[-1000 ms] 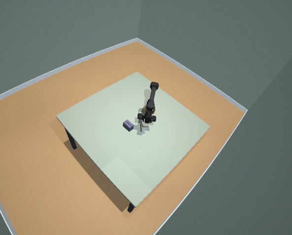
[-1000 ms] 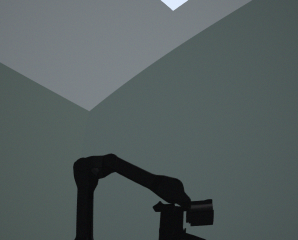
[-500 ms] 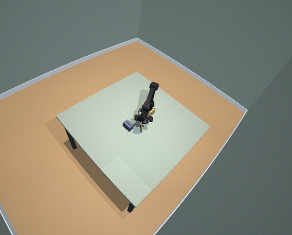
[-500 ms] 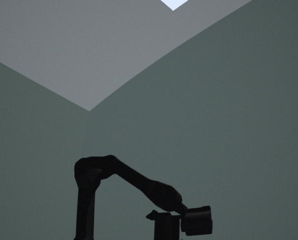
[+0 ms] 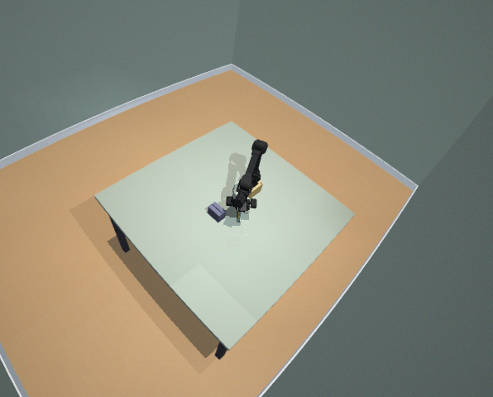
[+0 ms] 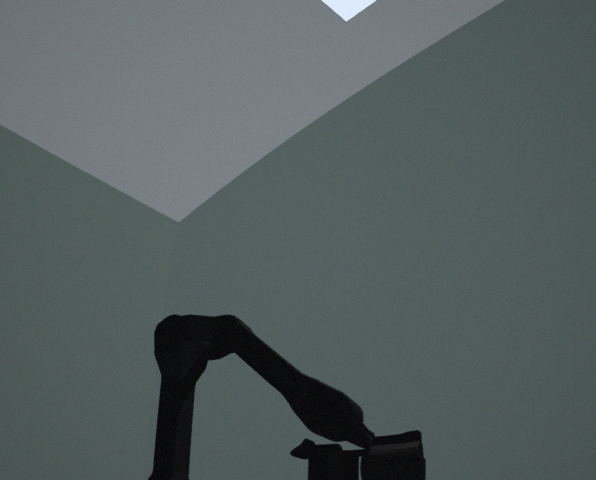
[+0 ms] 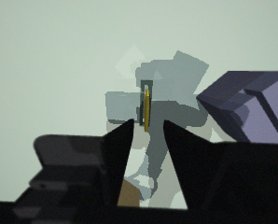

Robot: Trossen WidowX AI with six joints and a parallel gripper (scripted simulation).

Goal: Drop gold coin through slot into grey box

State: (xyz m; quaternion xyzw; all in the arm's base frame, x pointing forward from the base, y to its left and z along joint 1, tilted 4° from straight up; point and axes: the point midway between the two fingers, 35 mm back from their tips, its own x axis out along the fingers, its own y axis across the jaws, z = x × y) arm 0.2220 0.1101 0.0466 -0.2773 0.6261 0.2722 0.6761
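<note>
Right now the gold coin is 5 cm below my gripper tip.
</note>
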